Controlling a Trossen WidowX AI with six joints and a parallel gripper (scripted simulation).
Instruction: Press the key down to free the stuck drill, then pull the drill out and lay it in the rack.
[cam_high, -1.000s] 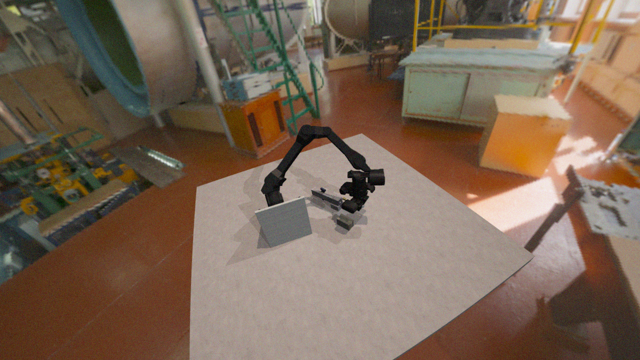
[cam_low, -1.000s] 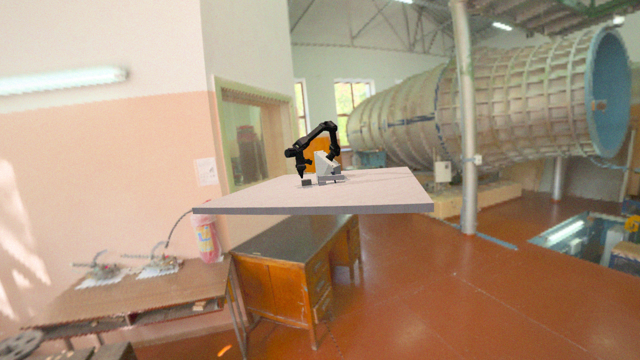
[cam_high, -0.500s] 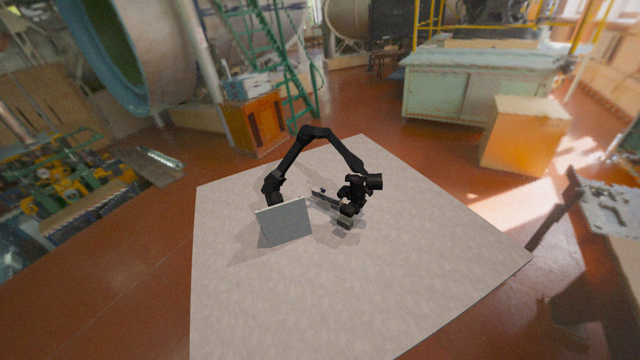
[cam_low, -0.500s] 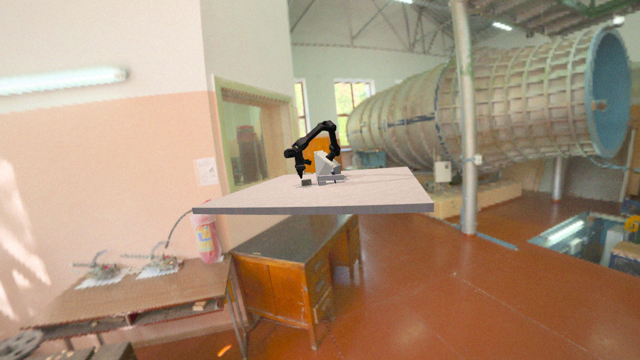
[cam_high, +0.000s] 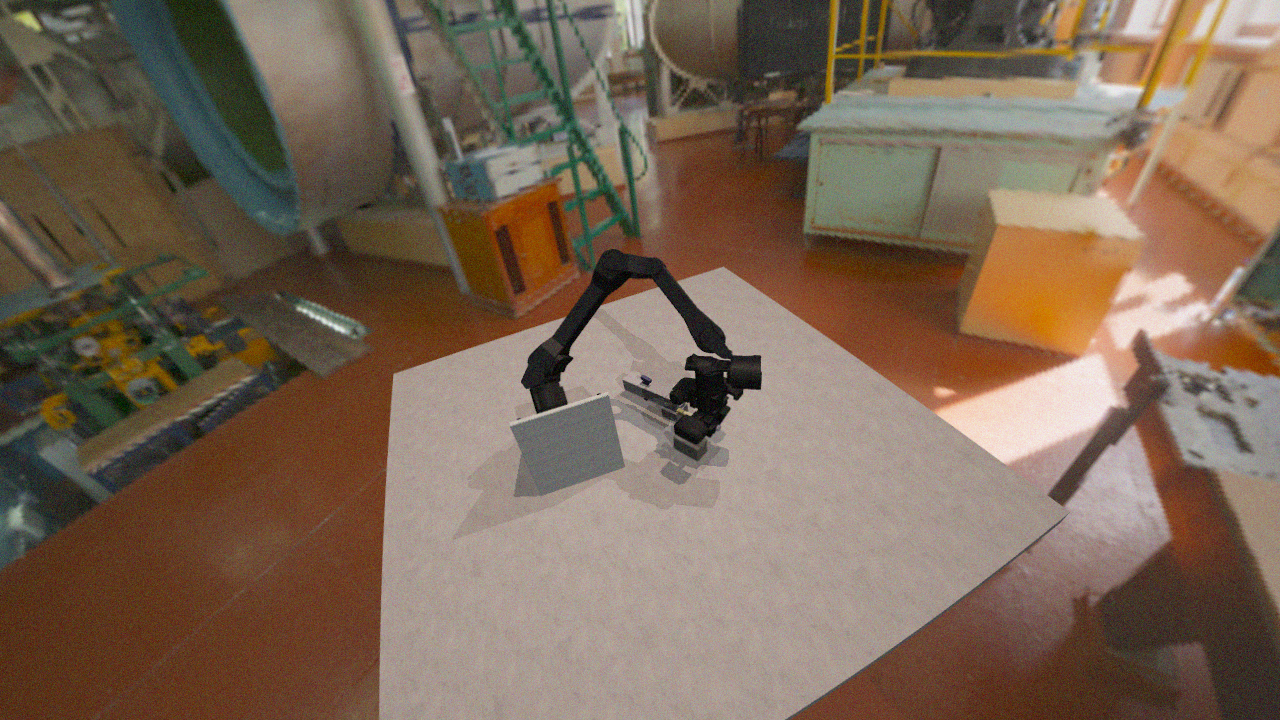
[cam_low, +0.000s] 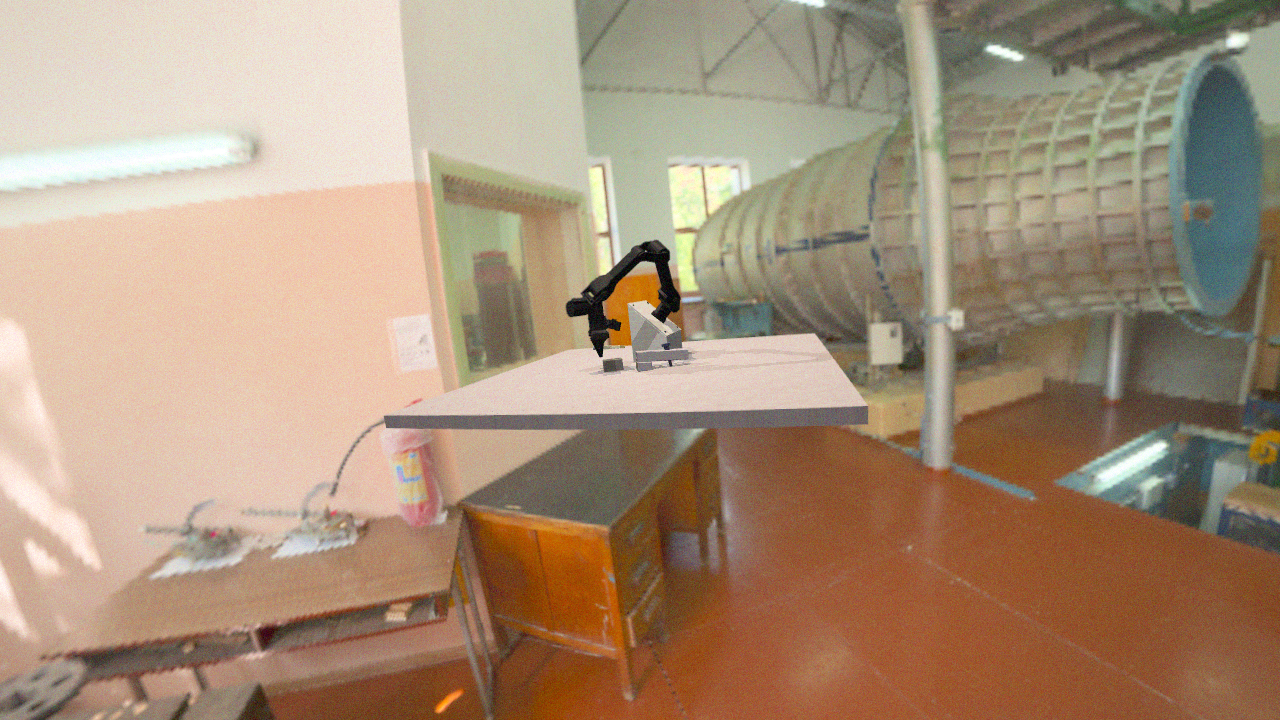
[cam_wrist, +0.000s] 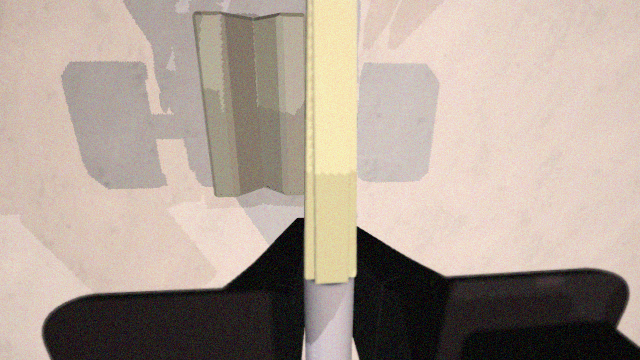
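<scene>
Right now the drill is 1 cm behind my gripper tip, 4 cm to the left of it and 3 cm above it. From my gripper tip the other things lie so: rack 4 cm behind, 3 cm to the left, 4 cm below; then dark key 4 cm behind, 24 cm to the left, 1 cm below; then grey housing 3 cm behind, 21 cm to the left, 2 cm below.
</scene>
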